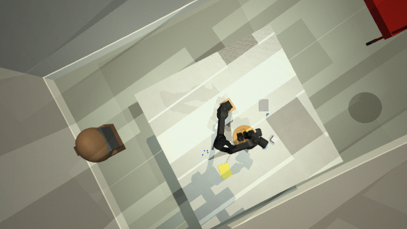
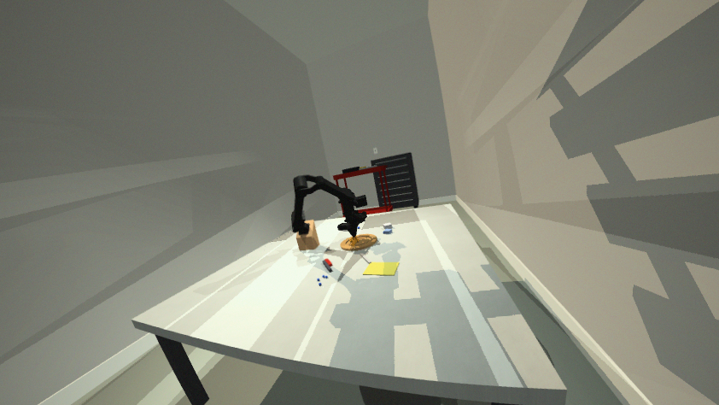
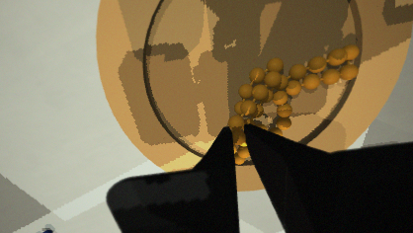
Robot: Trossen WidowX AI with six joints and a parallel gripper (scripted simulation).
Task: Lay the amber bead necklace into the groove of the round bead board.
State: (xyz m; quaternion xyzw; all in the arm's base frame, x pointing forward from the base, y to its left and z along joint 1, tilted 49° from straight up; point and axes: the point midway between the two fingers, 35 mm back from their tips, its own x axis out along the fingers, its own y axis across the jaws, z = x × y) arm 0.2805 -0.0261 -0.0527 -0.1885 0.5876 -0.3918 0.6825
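Now: the round bead board 20 mm to the right of my gripper tip, 20 mm below it and 20 mm ahead of it. From my gripper tip the other things lie so: light blue cube: 170 mm ahead, 80 mm to the left, 20 mm below; red-handled tool: 250 mm to the right, 60 mm behind, 20 mm below; white cube: 170 mm to the left, 160 mm ahead, 20 mm below.
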